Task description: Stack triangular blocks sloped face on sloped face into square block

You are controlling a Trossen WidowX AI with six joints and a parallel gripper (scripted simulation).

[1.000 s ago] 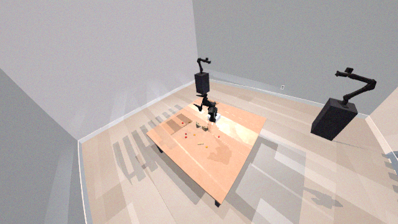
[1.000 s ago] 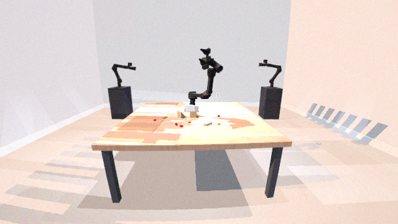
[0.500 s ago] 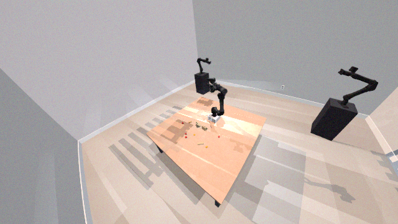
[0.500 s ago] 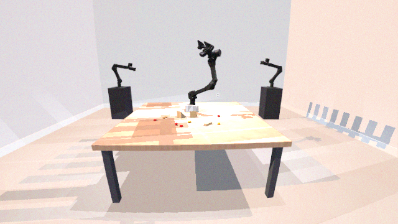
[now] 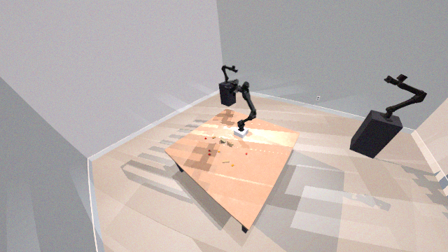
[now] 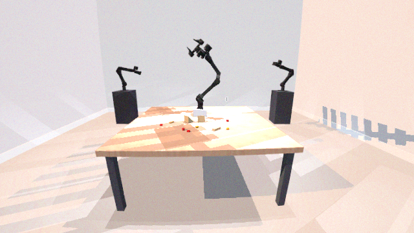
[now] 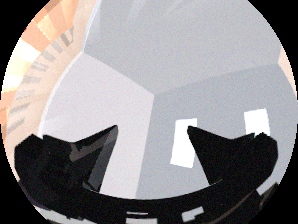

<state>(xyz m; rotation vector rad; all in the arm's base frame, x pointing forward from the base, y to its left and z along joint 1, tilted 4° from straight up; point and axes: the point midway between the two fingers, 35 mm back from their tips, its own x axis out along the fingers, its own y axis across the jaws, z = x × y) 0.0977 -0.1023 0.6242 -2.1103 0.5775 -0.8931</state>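
The triangular block lies 70 cm below my gripper tip, 13 cm ahead of it and 11 cm to the left of it. Also, from my gripper tip: short tan stick: 71 cm below, 34 cm ahead, 25 cm to the left.
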